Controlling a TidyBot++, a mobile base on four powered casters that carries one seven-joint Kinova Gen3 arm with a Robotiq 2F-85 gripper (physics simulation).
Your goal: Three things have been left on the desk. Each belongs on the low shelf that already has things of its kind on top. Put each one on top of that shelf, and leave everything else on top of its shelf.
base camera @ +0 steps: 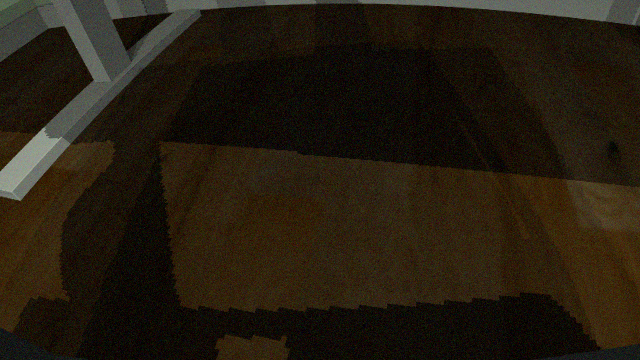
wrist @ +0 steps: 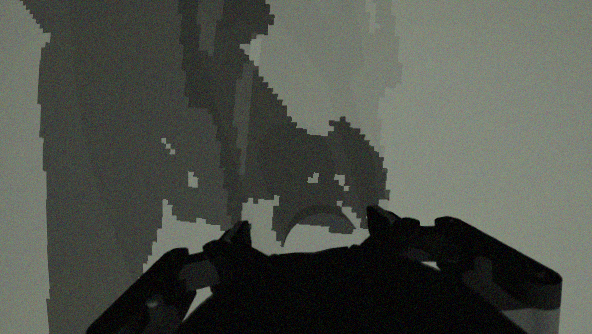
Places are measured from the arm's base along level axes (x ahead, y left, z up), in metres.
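Where they show: gripper, fingertip midpoint: [wrist: 308, 226].
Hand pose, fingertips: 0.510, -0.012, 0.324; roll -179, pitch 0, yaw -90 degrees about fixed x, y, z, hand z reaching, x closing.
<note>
After its pixels a point has its place, as x, y, z.
My gripper [wrist: 308, 226] @(0.510, -0.012, 0.324) is open in the wrist view, its dark fingers spread apart at the bottom. A pale round thing [wrist: 312, 237] @(0.510, -0.013, 0.347) lies between the fingertips as seen from above; a curved edge shows, and the gripper body hides its lower part. Its kind and its distance from the fingers cannot be told. It stands out faintly from a pale, flat surface [wrist: 480, 125] @(0.568, -0.146, 0.323), which looks like the desk top and carries jagged grey shadows of the arm and gripper. The other things and the low shelves do not show in either view.
In the base camera view a white foot bar [base camera: 82, 107] with an upright post [base camera: 92, 40] @(0.717, 0.494, -0.276) stands on the left. The brown wooden floor [base camera: 350, 225] @(0.342, 0.007, -0.397) carries large dark shadows. A pale wall or base edge [base camera: 425, 7] @(0.999, -0.220, -0.397) runs along the top.
</note>
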